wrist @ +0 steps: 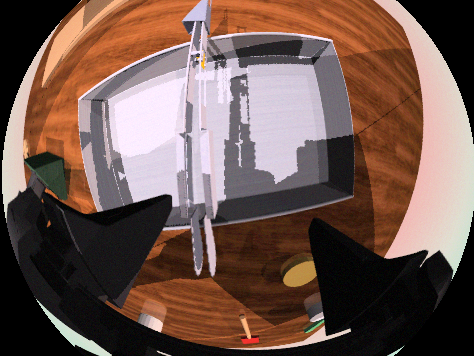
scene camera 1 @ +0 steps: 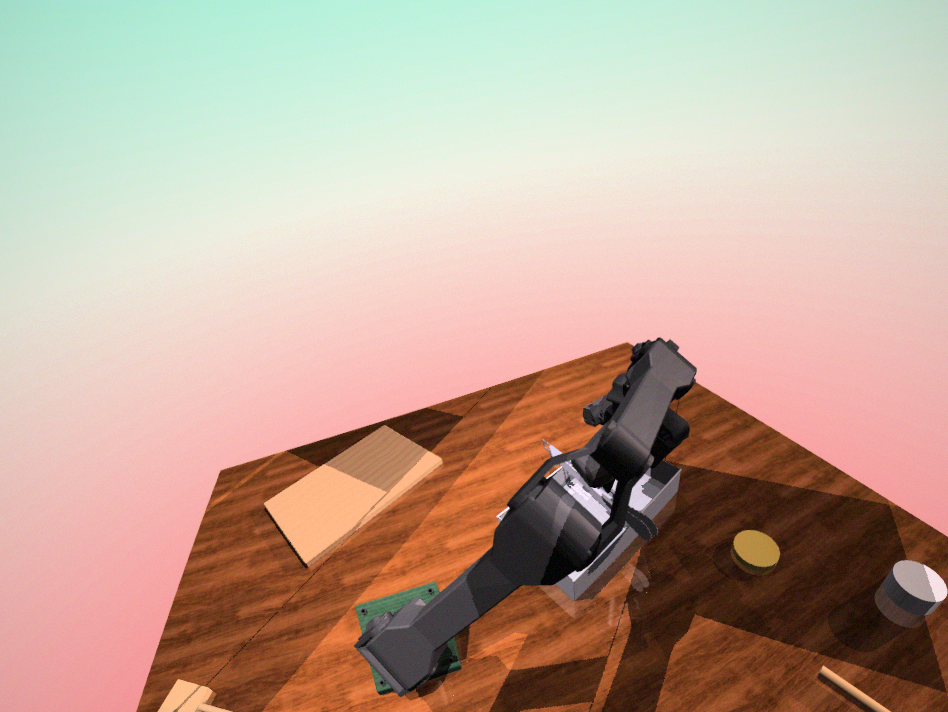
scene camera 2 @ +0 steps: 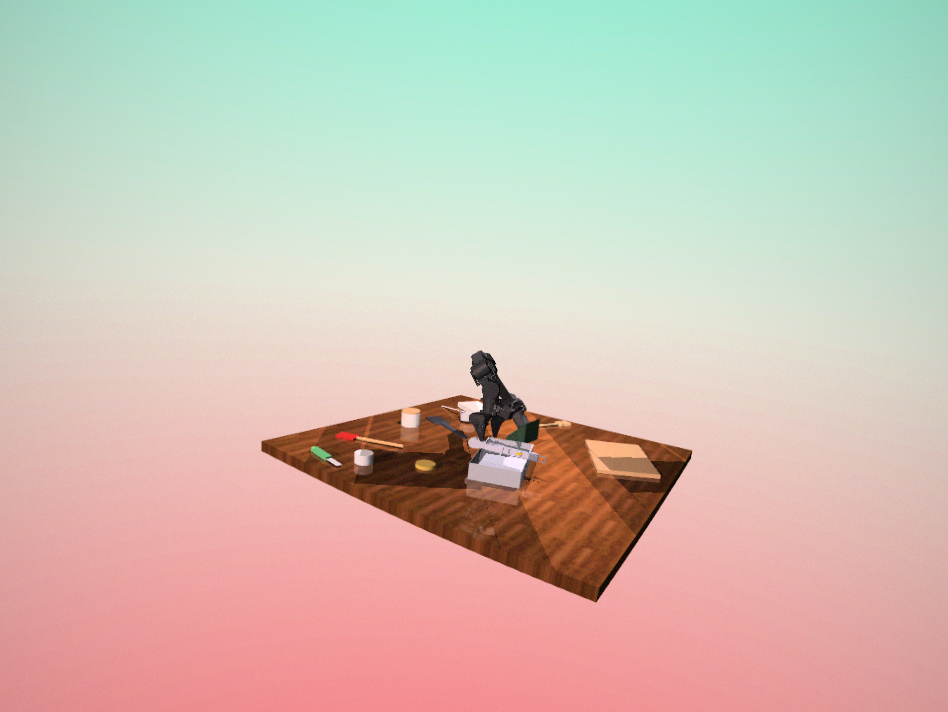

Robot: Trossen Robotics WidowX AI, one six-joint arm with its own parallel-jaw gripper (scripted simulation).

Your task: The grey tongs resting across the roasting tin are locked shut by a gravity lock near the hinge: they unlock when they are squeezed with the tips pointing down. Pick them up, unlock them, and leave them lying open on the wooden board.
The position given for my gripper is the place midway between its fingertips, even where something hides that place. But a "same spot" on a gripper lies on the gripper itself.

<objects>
my gripper: wrist; scene camera 1 629, 478; scene camera 2
same spot on my gripper: [scene camera 2: 496, 422] = [wrist: 113, 256]
same spot on grey roasting tin: [wrist: 277, 103] = [scene camera 1: 614, 483]
</objects>
